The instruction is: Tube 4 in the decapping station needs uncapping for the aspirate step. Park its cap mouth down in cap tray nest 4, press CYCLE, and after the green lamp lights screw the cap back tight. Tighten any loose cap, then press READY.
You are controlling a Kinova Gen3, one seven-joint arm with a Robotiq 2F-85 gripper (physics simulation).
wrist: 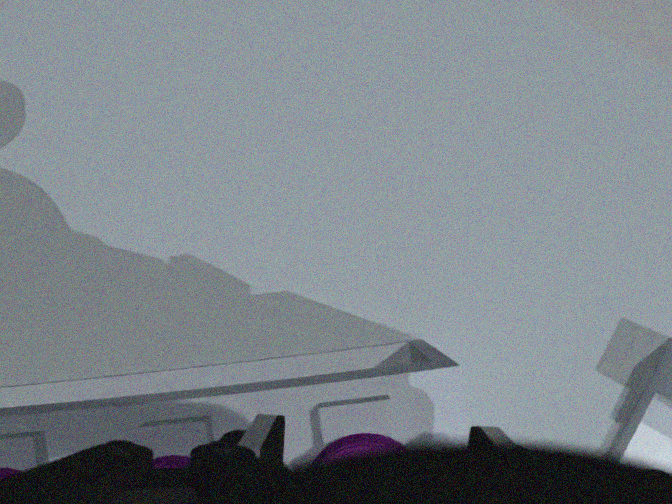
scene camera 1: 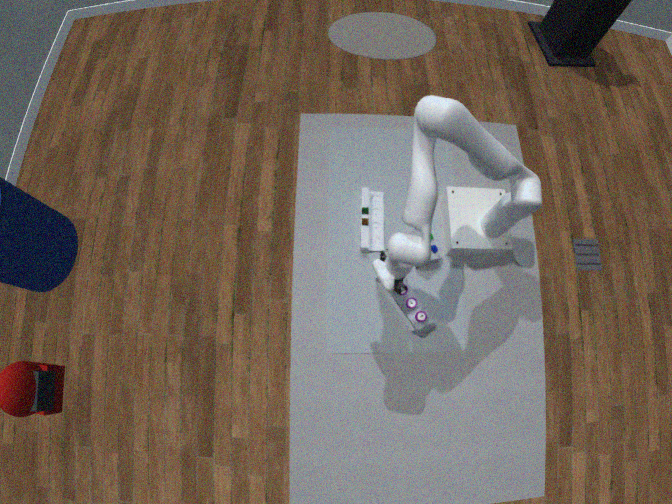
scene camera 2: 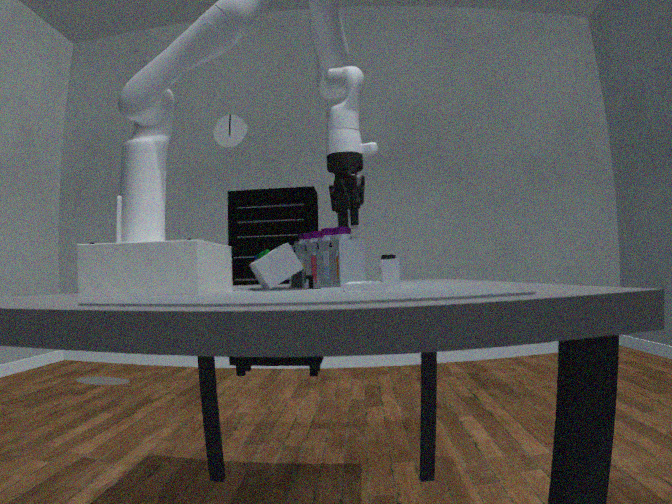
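Observation:
A grey tube rack [scene camera 1: 413,309] holds a row of purple-capped tubes [scene camera 1: 411,302]. In the side view the caps [scene camera 2: 325,233] stand in a line above the rack. My gripper [scene camera 1: 398,283] hangs straight down over the end of the row nearest the white tray, with its fingertips [scene camera 2: 347,219] just above cap height. In the wrist view a purple cap [wrist: 358,445] sits between my two spread fingertips [wrist: 374,434], and nothing is held. The tube under my hand is hidden in the top view. A long white tray [scene camera 1: 371,219] lies beyond the rack.
A tilted white box [scene camera 2: 276,264] with a green button and a blue button [scene camera 1: 434,249] sits beside the rack. A small white post with a black top [scene camera 2: 389,267] stands to the right. The arm's white base block [scene camera 2: 154,265] is at the left.

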